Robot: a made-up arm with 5 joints. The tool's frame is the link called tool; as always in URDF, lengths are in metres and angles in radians. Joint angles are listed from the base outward.
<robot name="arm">
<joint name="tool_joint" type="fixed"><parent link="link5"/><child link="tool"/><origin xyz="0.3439 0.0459 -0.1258" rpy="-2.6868 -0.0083 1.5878"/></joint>
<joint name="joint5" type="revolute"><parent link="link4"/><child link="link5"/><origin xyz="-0.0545 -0.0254 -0.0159" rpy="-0.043 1.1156 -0.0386"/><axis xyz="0 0 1"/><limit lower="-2.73" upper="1.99"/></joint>
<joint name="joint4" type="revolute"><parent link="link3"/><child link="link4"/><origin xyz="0.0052 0.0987 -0.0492" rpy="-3.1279 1.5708 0"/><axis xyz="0 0 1"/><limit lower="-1.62" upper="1.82"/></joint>
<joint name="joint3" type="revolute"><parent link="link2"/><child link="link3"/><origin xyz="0.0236 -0.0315 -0.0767" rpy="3.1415 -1.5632 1.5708"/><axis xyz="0 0 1"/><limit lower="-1.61" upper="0.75"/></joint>
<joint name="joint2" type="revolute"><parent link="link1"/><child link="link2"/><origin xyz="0.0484 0.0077 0.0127" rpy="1.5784 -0.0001 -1.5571"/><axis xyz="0 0 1"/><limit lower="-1.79" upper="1.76"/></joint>
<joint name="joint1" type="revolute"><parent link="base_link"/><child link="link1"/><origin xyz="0.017 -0.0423 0.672" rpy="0 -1.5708 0"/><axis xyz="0 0 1"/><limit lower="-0.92" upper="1.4"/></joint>
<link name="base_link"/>
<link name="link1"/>
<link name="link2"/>
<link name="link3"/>
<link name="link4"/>
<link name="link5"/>
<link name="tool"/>
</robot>
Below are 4 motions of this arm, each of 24 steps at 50 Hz.
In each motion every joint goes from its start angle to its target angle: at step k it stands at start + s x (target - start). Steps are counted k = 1, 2, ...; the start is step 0. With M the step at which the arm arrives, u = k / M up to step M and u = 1 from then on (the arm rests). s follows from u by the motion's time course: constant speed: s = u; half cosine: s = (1 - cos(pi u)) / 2; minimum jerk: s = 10 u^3 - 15 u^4 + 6 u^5.
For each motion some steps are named. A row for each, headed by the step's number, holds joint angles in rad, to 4 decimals.
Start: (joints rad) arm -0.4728 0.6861 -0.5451 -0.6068 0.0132
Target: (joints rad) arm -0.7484 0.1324 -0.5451 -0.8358 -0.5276
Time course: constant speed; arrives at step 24
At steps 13, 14, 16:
13: -0.6221 0.3862 -0.5451 -0.7308 -0.2797
14: -0.6336 0.3631 -0.5451 -0.7404 -0.3023
16: -0.6565 0.3170 -0.5451 -0.7595 -0.3473

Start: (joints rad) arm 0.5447 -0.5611 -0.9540 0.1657 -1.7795
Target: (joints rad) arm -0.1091 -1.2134 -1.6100 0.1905 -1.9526
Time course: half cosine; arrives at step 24
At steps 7, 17, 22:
7: 0.4168 -0.6887 -1.0823 0.1706 -1.8134
17: 0.0188 -1.0858 -1.4817 0.1856 -1.9187
22: -0.0980 -1.2023 -1.5988 0.1901 -1.9497

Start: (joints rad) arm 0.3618 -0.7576 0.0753 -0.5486 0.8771
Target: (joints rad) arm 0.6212 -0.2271 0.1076 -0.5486 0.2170
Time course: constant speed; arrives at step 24
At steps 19, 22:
19: 0.5672 -0.3376 0.1009 -0.5486 0.3545
22: 0.5996 -0.2713 0.1049 -0.5486 0.2720

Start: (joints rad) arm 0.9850 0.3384 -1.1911 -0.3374 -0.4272
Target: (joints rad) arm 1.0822 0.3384 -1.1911 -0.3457 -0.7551
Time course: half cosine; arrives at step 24
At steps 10, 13, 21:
10: 1.0210 0.3384 -1.1911 -0.3405 -0.5487
13: 1.0399 0.3384 -1.1911 -0.3421 -0.6125
21: 1.0785 0.3384 -1.1911 -0.3454 -0.7426

